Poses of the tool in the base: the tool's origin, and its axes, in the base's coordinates. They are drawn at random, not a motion.
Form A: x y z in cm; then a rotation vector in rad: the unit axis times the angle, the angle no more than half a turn.
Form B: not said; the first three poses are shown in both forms.
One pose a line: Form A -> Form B
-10.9 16.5 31.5 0.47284 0.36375 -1.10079 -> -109 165 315 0.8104 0.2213 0.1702 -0.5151
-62.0 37.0 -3.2 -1.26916 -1.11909 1.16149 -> -620 370 -32 0.5181 -0.5289 -0.4664 0.4841
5.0 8.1 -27.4 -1.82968 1.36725 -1.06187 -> 50 81 -274 0.3064 -0.6915 0.5167 -0.4013
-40.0 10.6 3.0 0.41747 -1.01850 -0.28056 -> -400 106 30 0.8430 0.1977 -0.4823 -0.1329
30.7 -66.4 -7.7 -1.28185 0.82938 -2.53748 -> 307 -664 -77 0.0900 -0.4311 0.2789 -0.8534
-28.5 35.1 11.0 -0.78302 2.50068 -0.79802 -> -285 351 110 0.1998 -0.2801 0.8945 -0.2855
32.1 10.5 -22.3 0.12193 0.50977 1.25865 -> 321 105 -223 0.7765 0.0564 0.2356 0.5817
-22.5 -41.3 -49.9 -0.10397 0.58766 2.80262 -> -225 -413 -499 0.1376 -0.0359 0.2031 0.9688
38.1 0.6 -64.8 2.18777 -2.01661 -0.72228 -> 381 6 -648 0.0399 0.7140 -0.6581 -0.2357
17.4 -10.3 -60.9 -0.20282 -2.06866 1.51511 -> 174 -103 -609 0.2809 -0.0757 -0.7719 0.5653
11.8 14.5 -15.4 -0.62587 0.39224 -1.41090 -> 118 145 -154 0.6994 -0.2809 0.1760 -0.6332
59.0 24.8 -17.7 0.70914 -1.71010 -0.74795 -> 590 248 -177 0.5417 0.2985 -0.7199 -0.3149
